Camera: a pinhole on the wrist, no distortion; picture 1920 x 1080 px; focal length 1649.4 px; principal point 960.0 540.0 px. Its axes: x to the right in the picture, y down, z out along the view. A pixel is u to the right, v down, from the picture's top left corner.
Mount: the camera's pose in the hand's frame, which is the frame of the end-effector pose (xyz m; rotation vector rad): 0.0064 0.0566 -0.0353 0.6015 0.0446 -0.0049
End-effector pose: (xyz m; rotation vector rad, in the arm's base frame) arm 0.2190 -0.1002 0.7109 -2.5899 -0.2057 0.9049
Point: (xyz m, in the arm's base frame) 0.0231 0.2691 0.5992
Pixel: 899 237
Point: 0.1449 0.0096 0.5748
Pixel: 1180 798
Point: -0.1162 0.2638 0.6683
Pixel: 430 250
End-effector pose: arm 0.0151 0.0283 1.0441 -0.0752 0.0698 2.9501
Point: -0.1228 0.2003 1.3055
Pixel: 1548 645
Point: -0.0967 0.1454 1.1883
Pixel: 1691 478
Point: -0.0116 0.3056 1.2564
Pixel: 1151 83
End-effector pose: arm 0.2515 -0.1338 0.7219 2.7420 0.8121 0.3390
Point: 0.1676 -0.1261 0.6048
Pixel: 70 63
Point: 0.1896 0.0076 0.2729
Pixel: 759 388
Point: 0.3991 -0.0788 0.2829
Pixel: 1154 1001
